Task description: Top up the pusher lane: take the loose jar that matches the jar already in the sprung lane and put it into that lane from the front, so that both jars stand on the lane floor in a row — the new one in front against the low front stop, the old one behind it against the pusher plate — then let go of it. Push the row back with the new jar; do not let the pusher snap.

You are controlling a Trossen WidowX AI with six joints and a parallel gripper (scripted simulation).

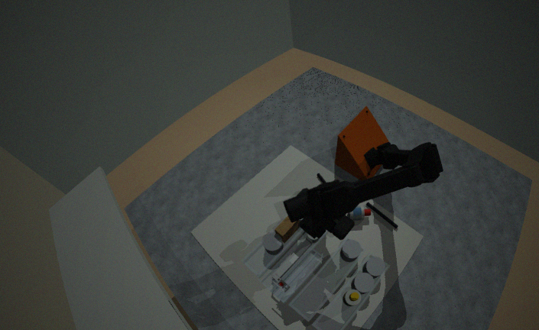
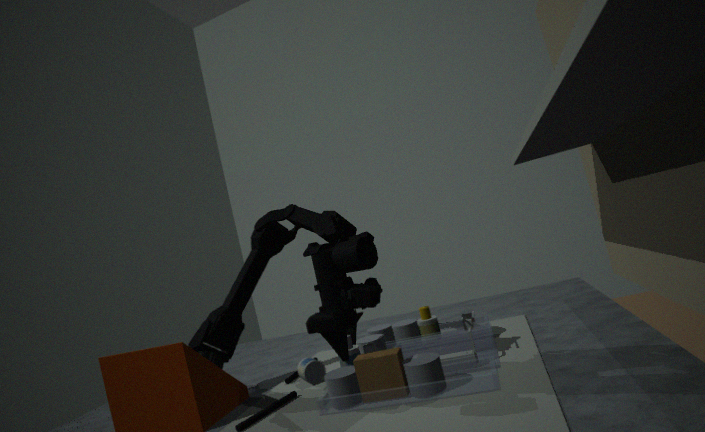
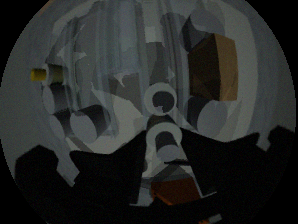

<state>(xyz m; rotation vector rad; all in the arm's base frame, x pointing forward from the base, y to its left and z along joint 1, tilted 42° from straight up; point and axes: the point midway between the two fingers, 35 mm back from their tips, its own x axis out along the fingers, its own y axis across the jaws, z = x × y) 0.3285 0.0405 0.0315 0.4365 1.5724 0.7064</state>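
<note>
Now: gripper tip 9 cm short of the brown box, 7 cm to the left of it and 2 cm above it. From my gripper tip the other things lie so: sprung lane 14 cm ahead, 4 cm to the left, 4 cm below.
</note>
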